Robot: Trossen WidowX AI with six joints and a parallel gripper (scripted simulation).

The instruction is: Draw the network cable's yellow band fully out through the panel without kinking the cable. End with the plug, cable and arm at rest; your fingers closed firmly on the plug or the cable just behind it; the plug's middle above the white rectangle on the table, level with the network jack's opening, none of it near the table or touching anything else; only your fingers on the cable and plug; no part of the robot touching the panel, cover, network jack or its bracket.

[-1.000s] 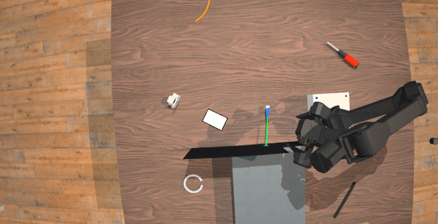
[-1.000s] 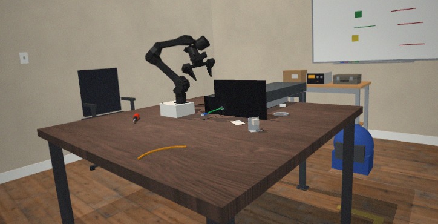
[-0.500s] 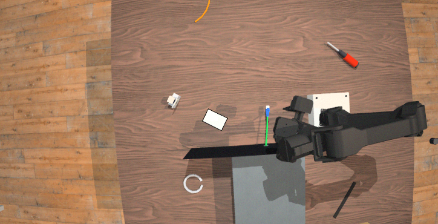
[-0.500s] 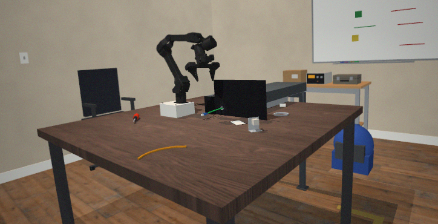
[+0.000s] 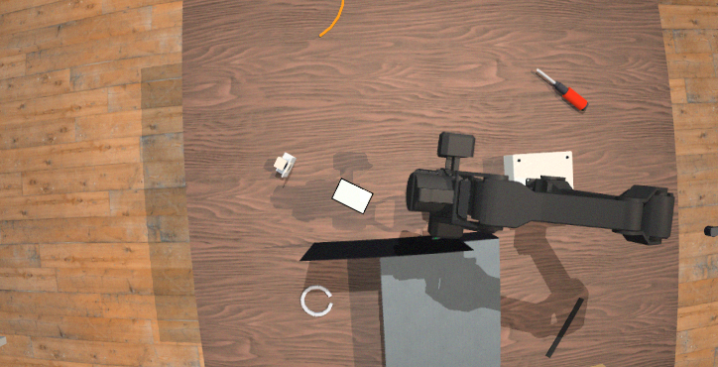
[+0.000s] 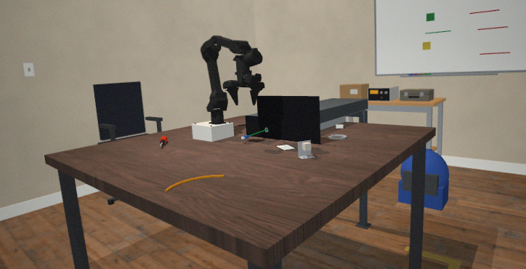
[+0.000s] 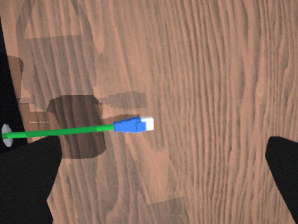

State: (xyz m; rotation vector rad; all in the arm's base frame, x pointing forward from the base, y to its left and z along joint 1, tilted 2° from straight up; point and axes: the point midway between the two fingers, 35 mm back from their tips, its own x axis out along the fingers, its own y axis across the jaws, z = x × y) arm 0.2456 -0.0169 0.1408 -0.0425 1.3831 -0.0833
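Now: the blue plug 2 cm behind my hand and 18 cm below it. Round my hand: black panel 13 cm ahead, 16 cm to the left, 11 cm below; then red screwdriver 32 cm behind, 25 cm to the right, 19 cm below; then white rectangle 18 cm ahead, 5 cm to the left, 21 cm below.
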